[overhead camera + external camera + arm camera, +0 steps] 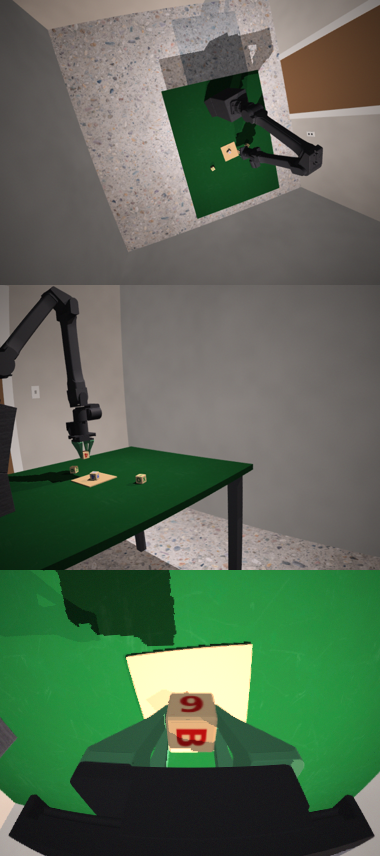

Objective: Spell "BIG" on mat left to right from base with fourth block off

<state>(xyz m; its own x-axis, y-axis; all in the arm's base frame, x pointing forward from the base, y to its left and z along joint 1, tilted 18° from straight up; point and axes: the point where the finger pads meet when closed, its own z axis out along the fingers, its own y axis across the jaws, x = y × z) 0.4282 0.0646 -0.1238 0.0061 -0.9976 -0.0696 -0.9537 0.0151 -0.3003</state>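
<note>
Now: hand 10 cm above the tan mat and 5 cm to the left of it. Also, from my hand: I block 12 cm to the left, 8 cm below; then B block right at my hand.
</note>
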